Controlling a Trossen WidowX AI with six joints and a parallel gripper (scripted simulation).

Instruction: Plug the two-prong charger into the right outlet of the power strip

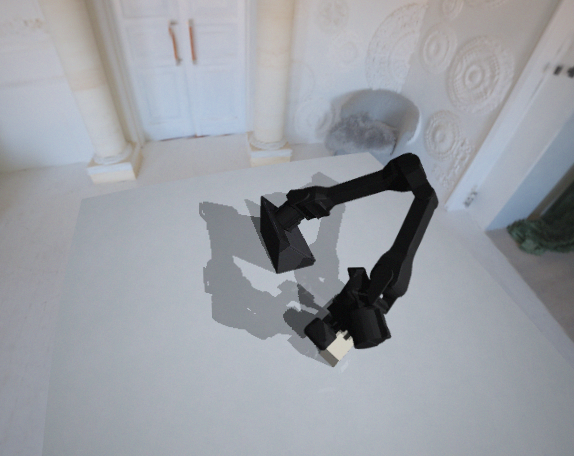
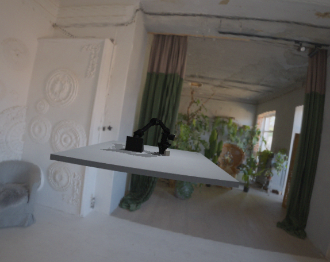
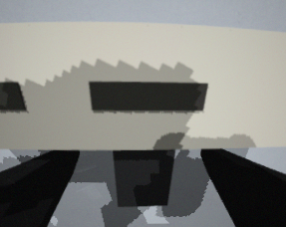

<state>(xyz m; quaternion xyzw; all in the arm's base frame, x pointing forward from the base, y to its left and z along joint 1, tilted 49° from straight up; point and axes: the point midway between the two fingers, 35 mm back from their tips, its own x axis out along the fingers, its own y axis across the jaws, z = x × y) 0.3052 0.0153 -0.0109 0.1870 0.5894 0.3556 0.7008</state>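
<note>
Now: the two-prong charger 20 mm ahead of my gripper tip, 10 mm to the left of it and 10 mm above it.
</note>
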